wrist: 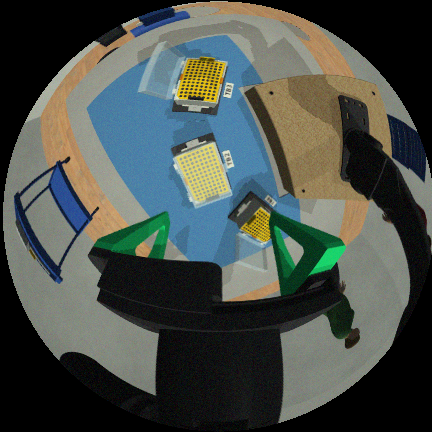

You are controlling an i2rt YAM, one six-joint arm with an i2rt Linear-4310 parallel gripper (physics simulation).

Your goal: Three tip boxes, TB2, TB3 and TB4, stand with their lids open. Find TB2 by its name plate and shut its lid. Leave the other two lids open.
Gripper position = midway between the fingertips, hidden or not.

In view: the gripper (218, 216), a tip box (200, 80), a clear lid (159, 78), a clear lid (201, 170) and a clear lid (248, 252).
